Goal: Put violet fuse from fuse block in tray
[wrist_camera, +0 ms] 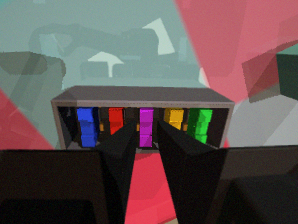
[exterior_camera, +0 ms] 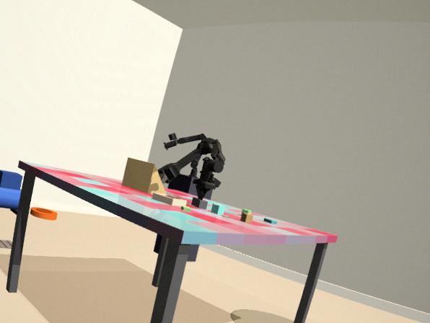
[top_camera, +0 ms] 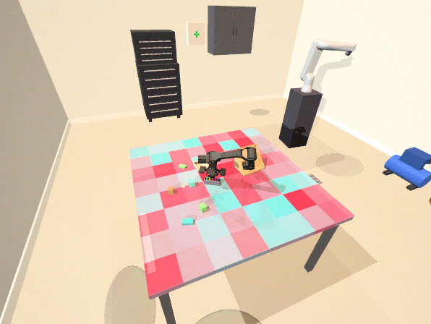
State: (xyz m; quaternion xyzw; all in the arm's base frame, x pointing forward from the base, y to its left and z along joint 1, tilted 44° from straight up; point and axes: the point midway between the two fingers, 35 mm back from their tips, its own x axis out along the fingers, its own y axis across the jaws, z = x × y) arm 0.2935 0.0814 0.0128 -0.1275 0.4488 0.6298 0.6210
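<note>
My gripper tip is now 220 mm to the left of the tan tray, 30 mm above it and 20 mm short of it.
</note>
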